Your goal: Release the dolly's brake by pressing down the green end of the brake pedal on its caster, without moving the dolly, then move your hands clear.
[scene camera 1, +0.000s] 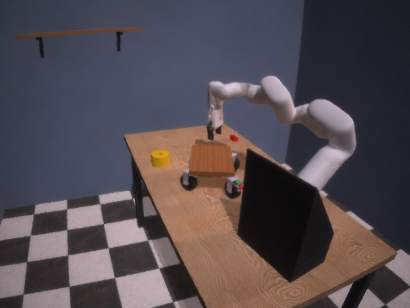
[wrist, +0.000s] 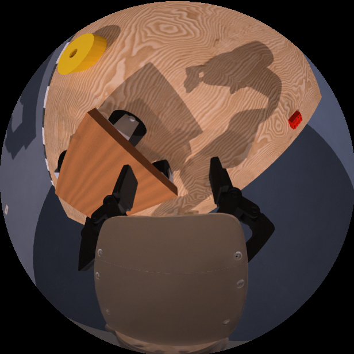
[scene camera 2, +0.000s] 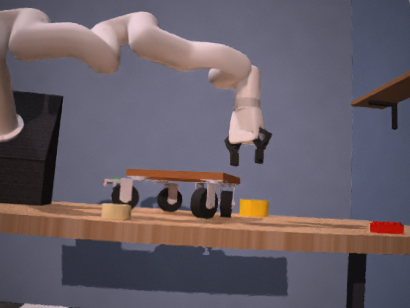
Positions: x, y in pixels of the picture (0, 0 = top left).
Labels:
A dolly shows in scene camera 1, in the wrist view and in scene camera 2 [204, 202]. One and the same spot on the dolly: [wrist: 86, 172] is [scene camera 1: 202, 152].

